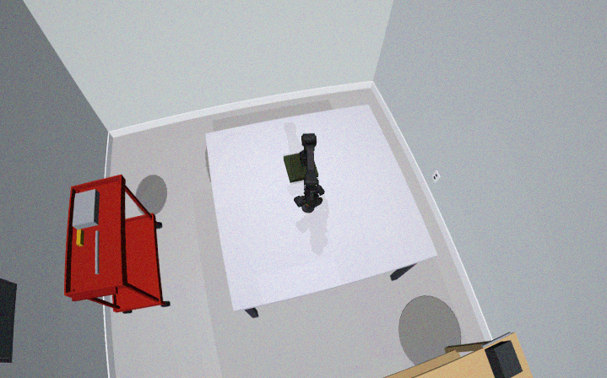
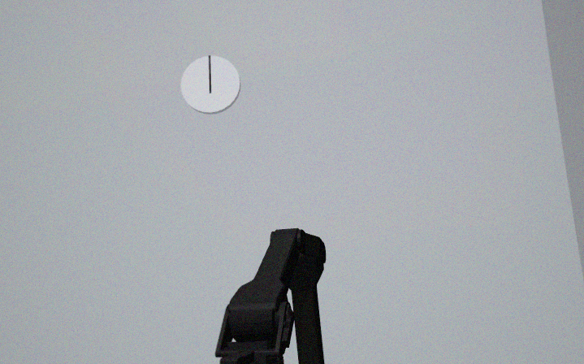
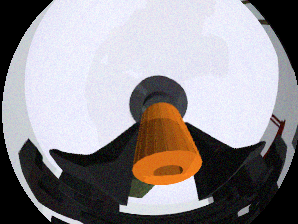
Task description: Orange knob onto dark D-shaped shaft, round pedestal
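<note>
Right now the orange knob is 20 mm above my gripper tip. From my gripper tip the other things lie so: dark round pedestal (40 mm below).
</note>
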